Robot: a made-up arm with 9 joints. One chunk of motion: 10 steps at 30 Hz.
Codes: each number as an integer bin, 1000 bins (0 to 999) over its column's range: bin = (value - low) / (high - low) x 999, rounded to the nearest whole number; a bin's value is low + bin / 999 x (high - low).
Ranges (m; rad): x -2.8..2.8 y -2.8..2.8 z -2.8..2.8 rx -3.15..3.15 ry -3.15..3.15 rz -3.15..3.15
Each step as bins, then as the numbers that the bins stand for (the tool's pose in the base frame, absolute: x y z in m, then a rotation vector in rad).
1 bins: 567 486 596 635 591 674
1 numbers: 0.3784 -0.0757 0.5409 0.8545 0.5770 1.1005
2 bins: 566 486 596 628 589 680
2 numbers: 0.3728 -0.0757 0.5409 0.8104 0.5644 1.1383
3 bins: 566 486 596 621 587 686
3 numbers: 0.3728 -0.0757 0.5409 0.7662 0.5518 1.1761
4 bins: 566 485 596 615 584 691
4 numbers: 0.3728 -0.0813 0.5409 0.7284 0.5329 1.2077
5 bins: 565 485 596 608 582 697
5 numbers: 0.3672 -0.0813 0.5409 0.6842 0.5203 1.2455
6 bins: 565 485 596 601 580 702
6 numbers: 0.3672 -0.0813 0.5409 0.6401 0.5077 1.2770
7 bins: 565 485 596 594 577 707
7 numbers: 0.3672 -0.0813 0.5409 0.5959 0.4887 1.3086
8 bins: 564 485 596 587 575 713
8 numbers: 0.3616 -0.0813 0.5409 0.5518 0.4761 1.3464
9 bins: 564 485 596 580 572 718
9 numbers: 0.3616 -0.0813 0.5409 0.5077 0.4572 1.3779
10 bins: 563 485 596 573 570 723
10 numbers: 0.3560 -0.0813 0.5409 0.4635 0.4446 1.4095
